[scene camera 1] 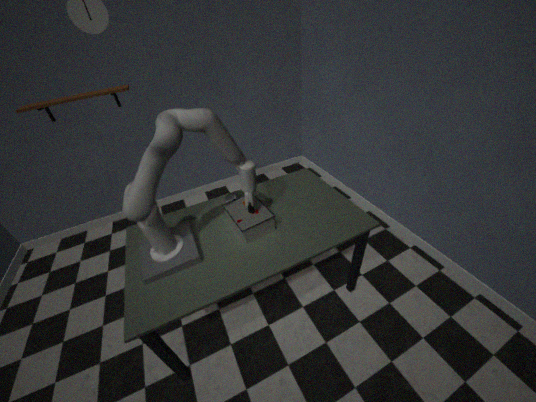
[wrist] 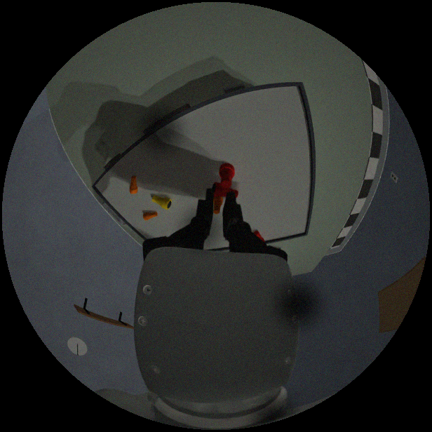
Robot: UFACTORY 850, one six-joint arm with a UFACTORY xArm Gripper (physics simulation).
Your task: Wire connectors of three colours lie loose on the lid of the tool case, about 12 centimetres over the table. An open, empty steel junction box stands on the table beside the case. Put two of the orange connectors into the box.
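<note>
My gripper (scene camera 1: 251, 209) (wrist: 218, 200) is low over the lid of the tool case (scene camera 1: 256, 221) (wrist: 272, 135). Its fingers are nearly together on an orange connector (wrist: 218, 204), partly hidden between them. A red connector (wrist: 226, 171) lies just beyond the fingertips; more red (wrist: 232, 192) shows right at the tips. Another red connector (scene camera 1: 239, 221) (wrist: 258, 235) is partly hidden by the right finger in the wrist view. Two orange connectors (wrist: 133, 185) (wrist: 150, 215) and a yellow connector (wrist: 162, 201) lie to the left. The steel junction box (scene camera 1: 230, 198) shows small and dim behind the case.
The case stands on the green table (scene camera 1: 310, 215) (wrist: 210, 35). The robot's base plate (scene camera 1: 187, 252) is at the table's left in the scene view. A wall shelf (scene camera 1: 75, 98) (wrist: 102, 318) and a round clock (scene camera 1: 88, 15) (wrist: 77, 346) are on the wall.
</note>
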